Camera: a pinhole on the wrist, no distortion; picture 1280 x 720 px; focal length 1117.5 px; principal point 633.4 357.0 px. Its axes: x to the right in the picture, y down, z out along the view. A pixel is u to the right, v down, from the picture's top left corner.
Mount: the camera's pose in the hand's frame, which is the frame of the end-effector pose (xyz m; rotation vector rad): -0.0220 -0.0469 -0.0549 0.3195 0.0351 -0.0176
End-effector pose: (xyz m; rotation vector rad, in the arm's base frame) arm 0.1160 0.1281 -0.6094 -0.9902 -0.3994 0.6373
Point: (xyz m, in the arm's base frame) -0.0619 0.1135 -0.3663
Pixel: 156 257
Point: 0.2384 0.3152 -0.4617
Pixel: outside the picture
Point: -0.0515 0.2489 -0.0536
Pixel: 587 55
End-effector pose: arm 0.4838 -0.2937 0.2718 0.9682 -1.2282 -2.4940
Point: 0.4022 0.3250 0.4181
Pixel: 122 276
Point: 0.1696 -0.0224 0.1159
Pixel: 1191 130
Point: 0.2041 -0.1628 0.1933
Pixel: outside the picture
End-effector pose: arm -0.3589 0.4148 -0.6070 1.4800 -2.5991 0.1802
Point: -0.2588 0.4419 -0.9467
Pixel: 235 674
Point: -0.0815 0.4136 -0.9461
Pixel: 103 189
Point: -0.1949 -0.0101 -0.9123
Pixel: 1147 25
